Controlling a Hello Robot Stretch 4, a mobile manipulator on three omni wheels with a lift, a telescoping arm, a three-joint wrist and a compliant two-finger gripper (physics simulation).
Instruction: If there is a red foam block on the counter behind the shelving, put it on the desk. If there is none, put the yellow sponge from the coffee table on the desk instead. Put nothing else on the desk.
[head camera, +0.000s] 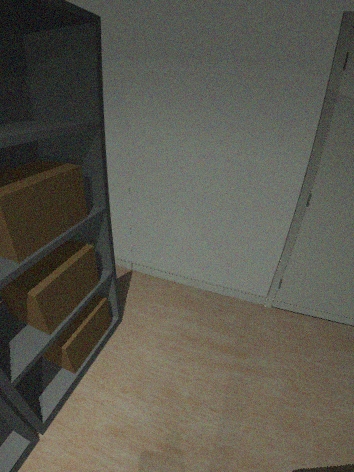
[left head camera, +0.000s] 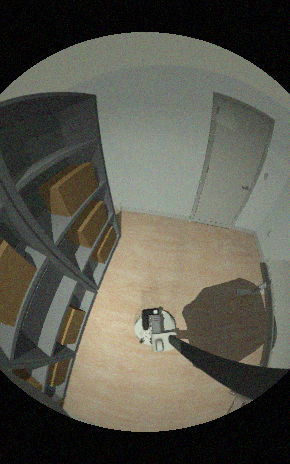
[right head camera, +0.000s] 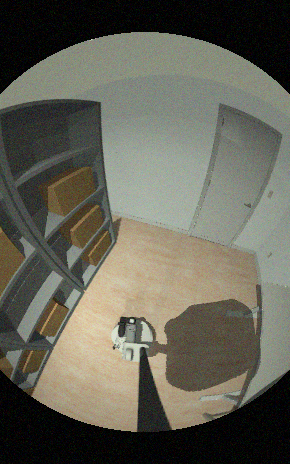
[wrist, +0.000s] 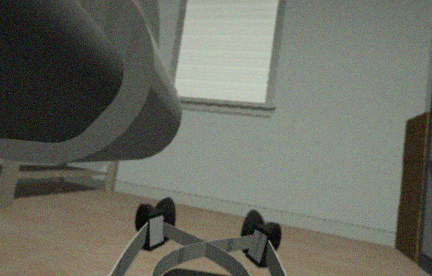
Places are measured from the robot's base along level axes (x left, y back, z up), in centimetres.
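Where they show: gripper, fingertip midpoint: (left head camera: 145, 343) (right head camera: 118, 350) (wrist: 208, 220).
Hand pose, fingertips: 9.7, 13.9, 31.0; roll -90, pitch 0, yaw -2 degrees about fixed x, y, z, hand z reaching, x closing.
Each offset is from my fingertips to the top centre of the thing, as dx, dy, dz. "*": to the spot under its first point. Level surfaces: height alone.
My gripper (wrist: 208, 220) is open and empty, low in the wrist view, with its two black-padded fingertips apart above the floor. The grey shelving (head camera: 110, 235) (left head camera: 101, 160) (right head camera: 104, 165) stands along the left in the head views; what lies behind it is hidden. No counter and no red foam block show. Part of the desk @[dz +38.3] (left head camera: 282, 300) (right head camera: 275, 330) shows at the right edge of the side head views. Legs of the coffee table (wrist: 111, 177) show at left in the wrist view; its top is hidden by a large grey robot part, and the yellow sponge does not show.
Brown boxes @[* +44.4, -110.1, +76.6] (head camera: 50, 215) (left head camera: 77, 187) (right head camera: 72, 190) stand on the shelves. A closed door (head camera: 325, 210) (left head camera: 235, 165) (right head camera: 237, 175) is in the wall ahead, right of the shelving. A dark patch @[* -100.9, +0.4, -33.7] (left head camera: 225, 320) (right head camera: 212, 345) lies beside my base. A window (wrist: 227, 50) shows in the wrist view.
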